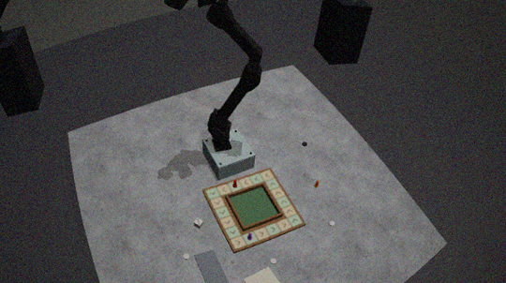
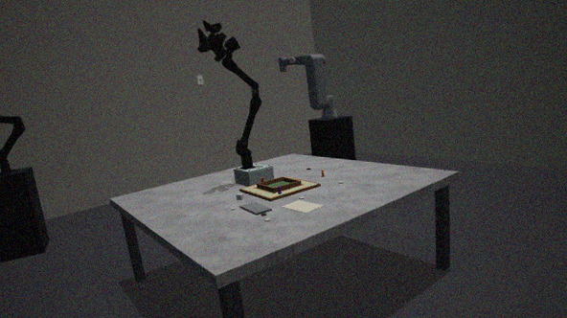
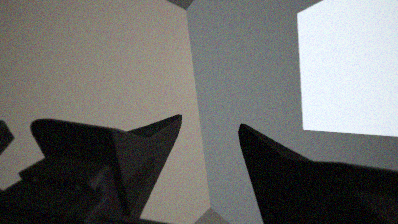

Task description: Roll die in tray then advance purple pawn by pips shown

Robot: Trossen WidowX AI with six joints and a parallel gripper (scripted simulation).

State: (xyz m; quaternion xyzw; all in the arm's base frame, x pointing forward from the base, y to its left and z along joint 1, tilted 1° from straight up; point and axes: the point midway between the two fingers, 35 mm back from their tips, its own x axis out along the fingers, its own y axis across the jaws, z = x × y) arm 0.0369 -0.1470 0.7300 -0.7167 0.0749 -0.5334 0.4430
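My gripper tip is 820 mm above the white die and 240 mm short of it. Round my gripper tip: red pawn 810 mm below, 170 mm to the left, 120 mm ahead; then purple pawn 810 mm below, 340 mm ahead, 160 mm to the left; then green tray 830 mm below, 230 mm ahead, 210 mm to the left.
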